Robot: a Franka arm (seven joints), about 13 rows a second.
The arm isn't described. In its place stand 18 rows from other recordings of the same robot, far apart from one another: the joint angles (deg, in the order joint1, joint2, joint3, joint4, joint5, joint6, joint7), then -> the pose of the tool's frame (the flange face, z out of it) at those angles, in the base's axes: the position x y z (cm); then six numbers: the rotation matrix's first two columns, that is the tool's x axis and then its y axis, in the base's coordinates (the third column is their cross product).
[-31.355 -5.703 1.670 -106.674 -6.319 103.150 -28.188] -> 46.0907 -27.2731 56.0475 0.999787 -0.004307 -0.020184 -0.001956 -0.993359 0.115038
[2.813 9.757 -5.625 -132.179 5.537 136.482 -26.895] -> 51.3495 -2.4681 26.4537 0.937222 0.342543 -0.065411 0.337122 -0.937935 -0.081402
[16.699 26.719 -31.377 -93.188 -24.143 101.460 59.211] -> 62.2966 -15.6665 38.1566 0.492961 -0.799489 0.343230 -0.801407 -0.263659 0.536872
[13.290 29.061 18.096 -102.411 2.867 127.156 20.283] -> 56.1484 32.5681 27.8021 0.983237 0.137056 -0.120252 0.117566 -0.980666 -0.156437
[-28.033 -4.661 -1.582 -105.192 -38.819 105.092 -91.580] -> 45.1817 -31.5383 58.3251 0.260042 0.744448 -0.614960 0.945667 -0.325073 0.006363
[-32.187 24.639 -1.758 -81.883 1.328 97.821 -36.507] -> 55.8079 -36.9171 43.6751 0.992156 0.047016 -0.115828 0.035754 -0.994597 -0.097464
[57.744 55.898 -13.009 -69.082 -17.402 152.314 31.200] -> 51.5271 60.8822 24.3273 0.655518 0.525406 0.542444 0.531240 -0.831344 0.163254
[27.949 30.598 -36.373 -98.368 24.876 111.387 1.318] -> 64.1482 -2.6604 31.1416 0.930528 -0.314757 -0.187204 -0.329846 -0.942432 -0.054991
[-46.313 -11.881 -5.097 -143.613 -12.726 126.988 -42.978] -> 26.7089 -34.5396 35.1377 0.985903 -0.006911 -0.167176 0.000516 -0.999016 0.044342
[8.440 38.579 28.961 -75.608 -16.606 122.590 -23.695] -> 65.1170 36.5703 39.6045 0.466186 0.856775 0.220470 0.870340 -0.488855 0.059410
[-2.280 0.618 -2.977 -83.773 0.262 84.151 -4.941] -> 54.5310 -4.9458 66.0370 0.999980 -0.005049 -0.003814 -0.005065 -0.999978 -0.004335
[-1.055 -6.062 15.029 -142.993 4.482 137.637 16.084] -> 44.6914 11.0870 32.4199 0.995425 -0.095542 0.001268 -0.095472 -0.995059 -0.027257
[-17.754 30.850 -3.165 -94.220 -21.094 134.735 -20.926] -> 65.3720 -24.9866 31.9553 0.969092 0.246699 -0.000034 0.231685 -0.910070 0.343650
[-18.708 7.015 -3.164 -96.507 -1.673 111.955 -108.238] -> 57.1381 -22.9721 53.4198 0.058505 0.995137 -0.079242 0.990579 -0.048024 0.128246
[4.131 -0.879 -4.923 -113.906 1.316 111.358 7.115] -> 54.8144 -0.6195 46.6417 0.988808 -0.145758 -0.031837 -0.146395 -0.989050 -0.018652
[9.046 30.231 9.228 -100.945 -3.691 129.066 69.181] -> 62.8237 19.6198 26.7431 0.645983 -0.762293 -0.040176 -0.762414 -0.646903 0.015515
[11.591 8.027 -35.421 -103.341 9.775 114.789 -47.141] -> 56.2935 -22.0877 48.4792 0.932825 0.341136 0.116033 0.342525 -0.939471 0.008368
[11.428 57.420 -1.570 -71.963 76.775 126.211 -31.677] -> 74.0308 16.8314 16.1929 0.979862 -0.191365 0.057013 -0.055572 -0.535599 -0.842642
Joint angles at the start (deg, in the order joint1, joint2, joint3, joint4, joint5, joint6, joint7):
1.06, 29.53, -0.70, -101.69, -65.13, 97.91, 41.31
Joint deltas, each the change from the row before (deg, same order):
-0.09, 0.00, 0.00, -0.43, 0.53, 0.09, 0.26
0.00, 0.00, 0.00, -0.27, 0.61, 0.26, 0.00
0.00, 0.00, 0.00, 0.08, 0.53, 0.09, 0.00
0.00, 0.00, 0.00, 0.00, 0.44, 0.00, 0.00
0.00, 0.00, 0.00, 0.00, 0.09, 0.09, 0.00
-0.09, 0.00, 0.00, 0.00, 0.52, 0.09, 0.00
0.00, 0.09, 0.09, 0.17, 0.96, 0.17, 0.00
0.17, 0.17, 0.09, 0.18, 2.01, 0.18, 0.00
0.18, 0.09, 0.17, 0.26, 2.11, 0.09, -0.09
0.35, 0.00, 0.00, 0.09, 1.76, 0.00, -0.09
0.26, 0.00, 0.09, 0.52, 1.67, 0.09, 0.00
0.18, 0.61, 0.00, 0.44, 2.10, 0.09, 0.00
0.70, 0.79, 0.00, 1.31, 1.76, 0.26, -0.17
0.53, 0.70, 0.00, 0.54, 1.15, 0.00, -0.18
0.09, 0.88, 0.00, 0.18, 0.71, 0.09, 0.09
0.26, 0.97, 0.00, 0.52, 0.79, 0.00, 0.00
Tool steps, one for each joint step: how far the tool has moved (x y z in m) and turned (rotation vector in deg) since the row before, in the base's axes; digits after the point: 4 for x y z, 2 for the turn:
-0.0027, -0.0005, -0.0036, 0.40, 0.16, -0.49
-0.0015, 0.0008, -0.0026, 0.61, 0.16, -0.23
0.0000, 0.0005, -0.0001, 0.45, -0.12, -0.29
-0.0004, 0.0003, -0.0005, 0.33, 0.00, -0.29
0.0001, 0.0002, -0.0001, 0.12, -0.04, 0.00
-0.0005, -0.0004, -0.0006, 0.44, -0.04, -0.38
0.0003, 0.0019, -0.0010, 0.86, -0.16, -0.45
-0.0005, 0.0046, -0.0029, 1.65, -0.09, -0.97
-0.0001, 0.0055, -0.0015, 1.73, -0.12, -0.97
-0.0007, 0.0053, -0.0012, 1.34, 0.01, -0.77
0.0018, 0.0054, 0.0018, 1.36, -0.54, -0.71
0.0001, 0.0041, -0.0056, 1.62, 0.16, -1.14
0.0055, 0.0099, -0.0014, 1.53, -0.50, -0.20
0.0013, 0.0070, -0.0050, 0.91, 0.34, -0.11
-0.0007, 0.0018, -0.0090, 0.52, 0.60, -0.38
0.0008, 0.0037, -0.0078, 0.56, 0.48, -0.26

